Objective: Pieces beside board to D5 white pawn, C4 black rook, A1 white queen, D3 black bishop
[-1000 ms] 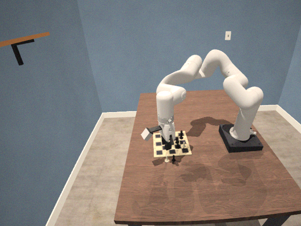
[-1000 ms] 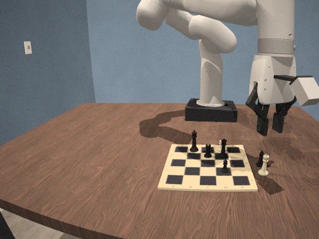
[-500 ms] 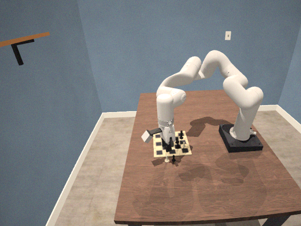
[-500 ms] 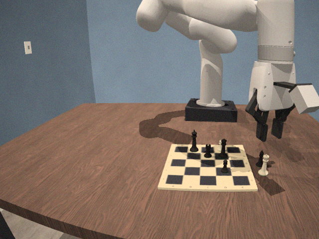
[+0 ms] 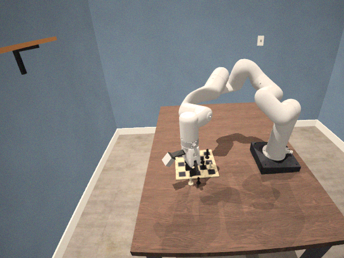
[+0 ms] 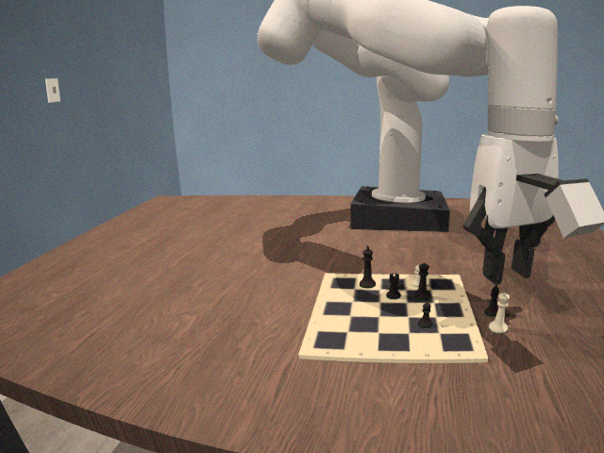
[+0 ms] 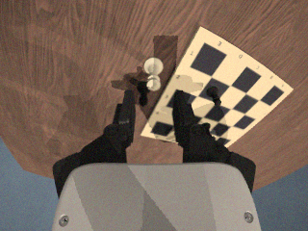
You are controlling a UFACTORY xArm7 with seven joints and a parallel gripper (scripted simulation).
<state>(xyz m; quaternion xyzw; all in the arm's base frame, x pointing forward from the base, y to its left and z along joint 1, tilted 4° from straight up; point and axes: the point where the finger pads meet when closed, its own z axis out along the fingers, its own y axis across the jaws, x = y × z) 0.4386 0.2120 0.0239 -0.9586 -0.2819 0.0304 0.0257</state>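
Right now my hand is 7 cm above the white queen. The rest, counted from my hand: black pawn 2 cm ahead, 10 cm to the right, 7 cm below; white pawn 9 cm behind, 12 cm to the right, 7 cm below; chessboard 1 cm behind, 14 cm to the right, 9 cm below.
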